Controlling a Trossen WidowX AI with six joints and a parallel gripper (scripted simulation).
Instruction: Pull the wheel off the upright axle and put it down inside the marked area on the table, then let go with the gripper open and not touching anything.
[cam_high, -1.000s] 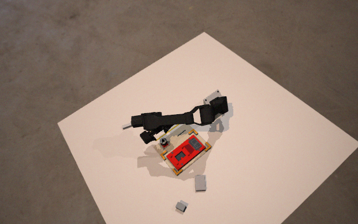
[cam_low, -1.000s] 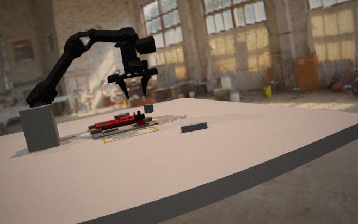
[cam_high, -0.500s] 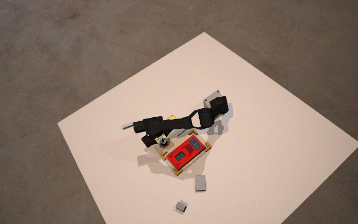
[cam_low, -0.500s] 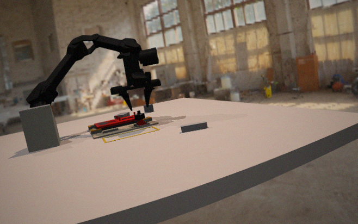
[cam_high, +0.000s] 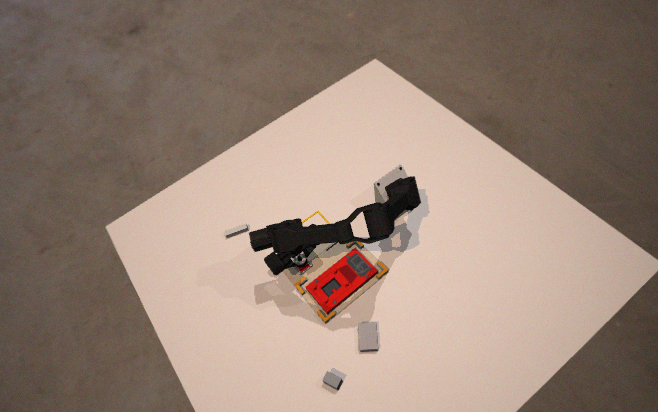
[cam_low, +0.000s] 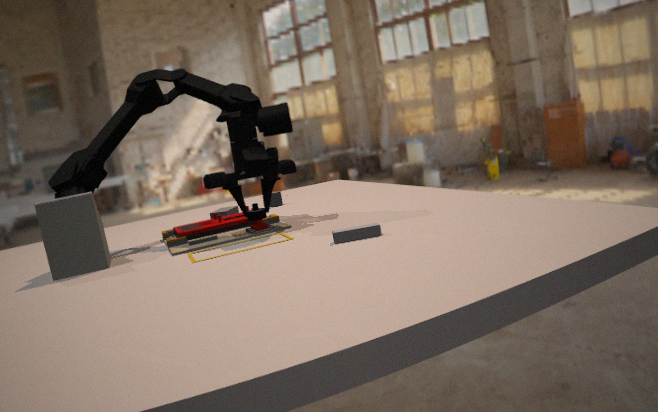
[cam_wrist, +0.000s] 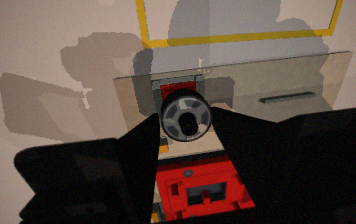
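Now: the wheel right at my gripper tip.
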